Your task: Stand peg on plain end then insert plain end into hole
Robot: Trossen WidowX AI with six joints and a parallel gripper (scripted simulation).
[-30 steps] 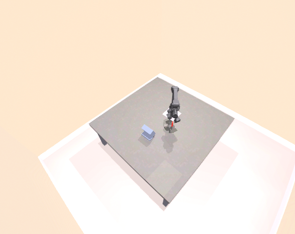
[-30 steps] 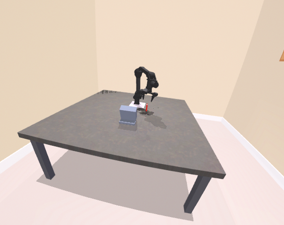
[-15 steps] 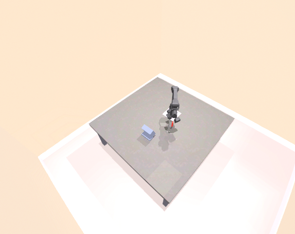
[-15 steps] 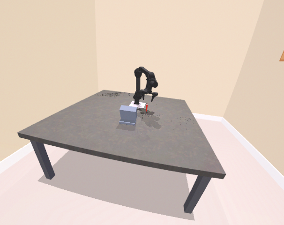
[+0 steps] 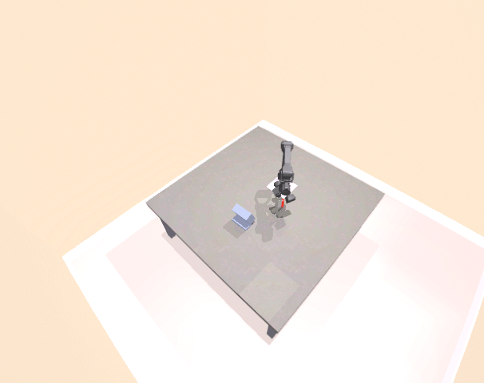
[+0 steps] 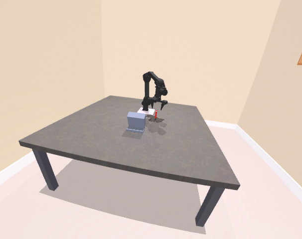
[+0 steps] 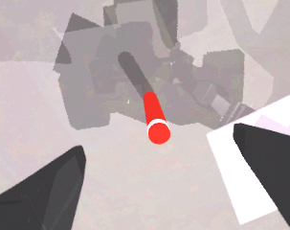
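The red peg lies 40 mm below my gripper tip. From my gripper tip the other things lie so: sloped panel (270 mm ahead, 130 mm to the right, 20 mm below).
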